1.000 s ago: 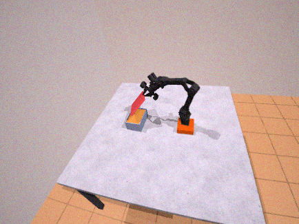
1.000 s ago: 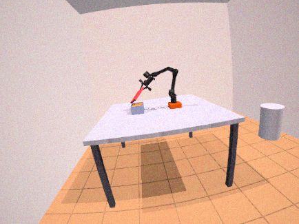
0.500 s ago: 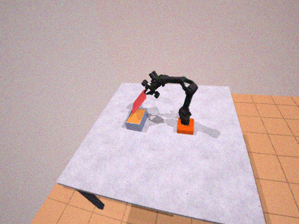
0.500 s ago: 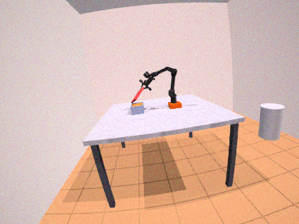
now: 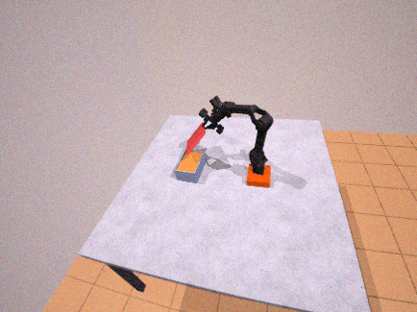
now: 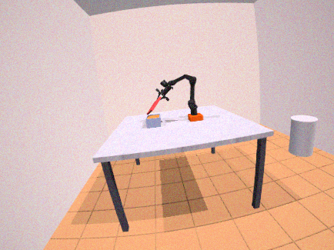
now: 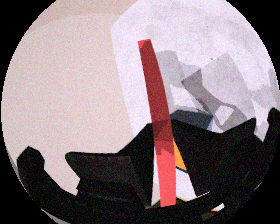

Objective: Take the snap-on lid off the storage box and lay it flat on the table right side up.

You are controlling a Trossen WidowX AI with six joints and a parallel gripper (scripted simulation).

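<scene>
The lid lies 5 cm ahead of my gripper tip, 4 cm to the left of it and 5 cm below it. Also, from my gripper tip: storage box (5 cm ahead, 18 cm to the left, 18 cm below).
</scene>
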